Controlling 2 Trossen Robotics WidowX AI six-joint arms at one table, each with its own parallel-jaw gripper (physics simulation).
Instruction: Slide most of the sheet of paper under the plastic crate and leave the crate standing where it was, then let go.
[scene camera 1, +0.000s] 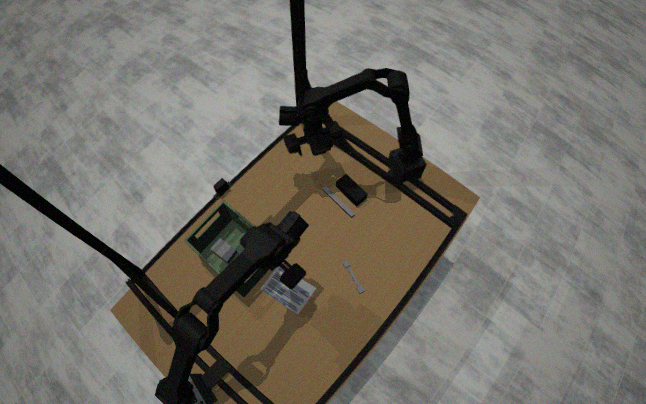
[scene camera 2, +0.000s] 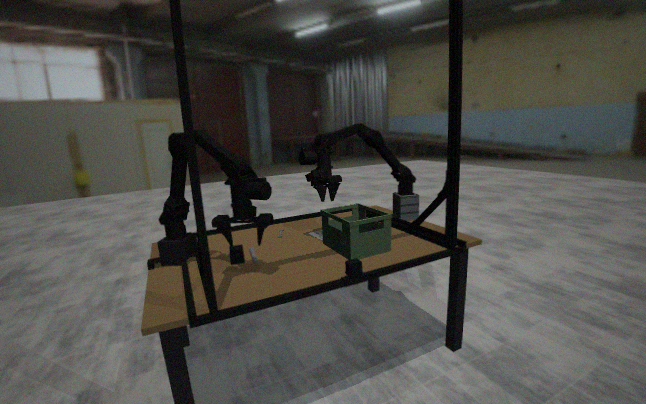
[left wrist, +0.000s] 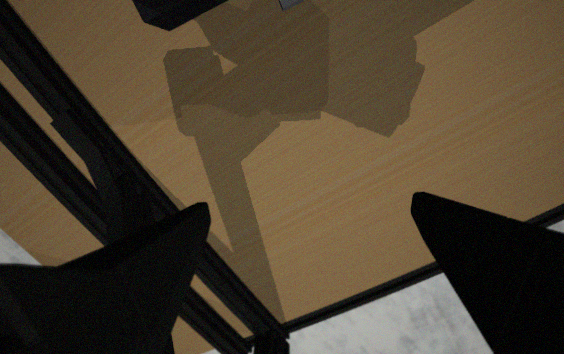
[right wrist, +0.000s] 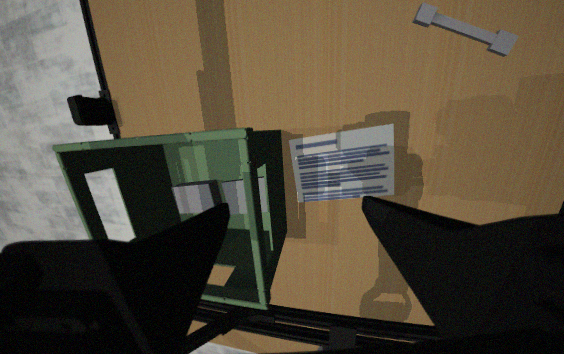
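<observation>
The green crate (scene camera 1: 231, 231) (scene camera 2: 370, 241) (right wrist: 252, 200) stands upright on the table. The white sheet of paper (scene camera 1: 287, 295) (scene camera 2: 316, 234) (right wrist: 345, 170) with blue lines lies flat beside it, with a narrow strip of table between them in the right wrist view. My right gripper (scene camera 2: 327, 199) (right wrist: 295, 206) is open and empty, raised above the table near the crate and the paper; in scene camera 1 its arm hides part of both. My left gripper (scene camera 1: 307, 146) (scene camera 2: 246, 244) (left wrist: 309, 207) is open and empty above the table, away from crate and paper.
A grey block (scene camera 1: 223, 249) (right wrist: 197, 197) lies inside the crate. A grey dumbbell-shaped bar (scene camera 1: 354, 277) (scene camera 2: 280, 233) (right wrist: 465, 29), a grey strip (scene camera 1: 338, 202) (scene camera 2: 253, 255) and a black block (scene camera 1: 351, 190) (scene camera 2: 237, 254) (left wrist: 175, 12) lie on the table. Black rails border it.
</observation>
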